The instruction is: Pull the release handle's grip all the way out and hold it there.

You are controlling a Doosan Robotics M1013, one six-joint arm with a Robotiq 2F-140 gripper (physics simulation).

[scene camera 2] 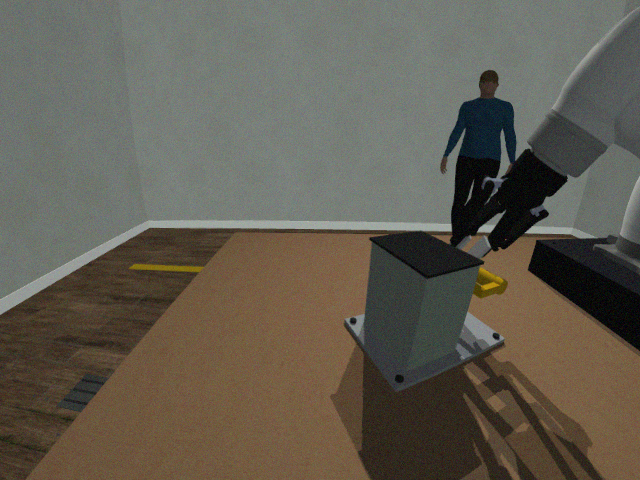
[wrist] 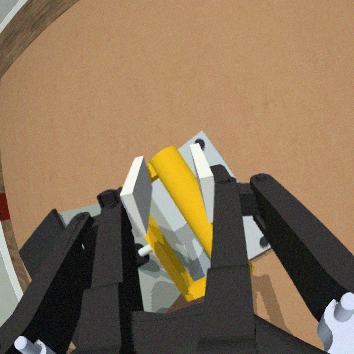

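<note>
The yellow release handle (scene camera 2: 490, 285) (wrist: 172, 175) sticks out from the far right side of the grey-green box (scene camera 2: 395, 310). Its thick round grip bar runs diagonally in the wrist view, with a yellow frame behind it. My gripper (scene camera 2: 469, 247) (wrist: 170, 166) is partly open, its pale pads on either side of the grip bar in the wrist view. A gap shows between the left pad and the bar; the right pad overlaps the bar's edge in the picture, and I cannot tell whether it touches. The lower bar is partly hidden by the right finger.
The box stands on a light metal plate (scene camera 2: 478, 328) (wrist: 256, 239) with dark bolts, on the brown table (scene camera 2: 258, 335). A dark lid (scene camera 2: 426, 252) tops it. A small white pin (wrist: 144, 251) shows beside the left finger. A person (scene camera 2: 485, 129) in blue stands beyond the table.
</note>
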